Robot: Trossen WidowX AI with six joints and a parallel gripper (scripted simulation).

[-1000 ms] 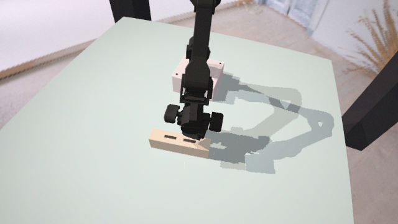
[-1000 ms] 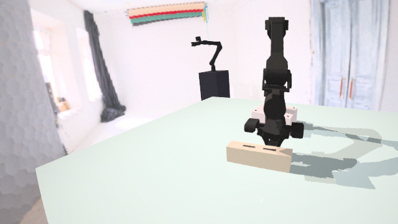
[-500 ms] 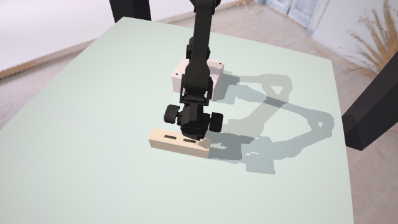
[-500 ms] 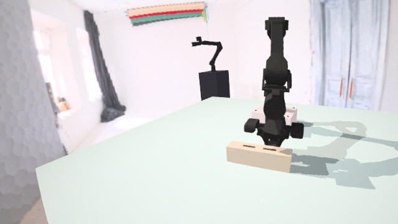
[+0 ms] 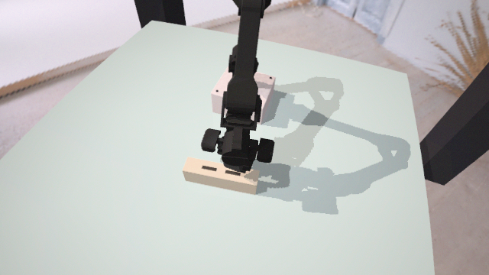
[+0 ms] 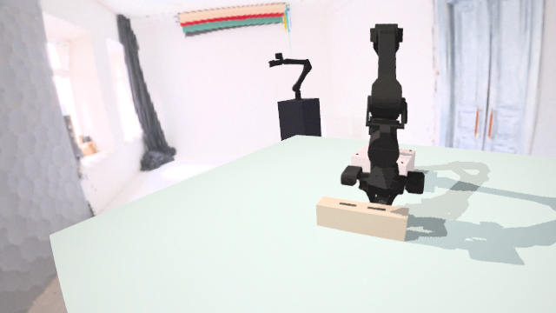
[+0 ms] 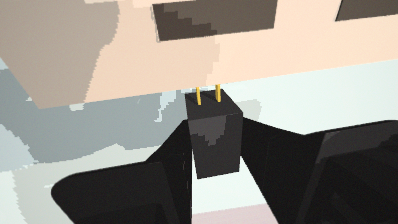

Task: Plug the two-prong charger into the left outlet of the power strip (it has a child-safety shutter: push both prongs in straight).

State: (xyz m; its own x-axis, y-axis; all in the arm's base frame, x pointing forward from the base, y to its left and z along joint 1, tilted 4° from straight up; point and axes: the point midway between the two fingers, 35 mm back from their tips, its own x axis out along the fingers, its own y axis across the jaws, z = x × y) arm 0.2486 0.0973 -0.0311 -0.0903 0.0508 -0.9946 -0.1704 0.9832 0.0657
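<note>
Now: gripper tip 10 mm short of the dark charger and 10 mm below it.
</note>
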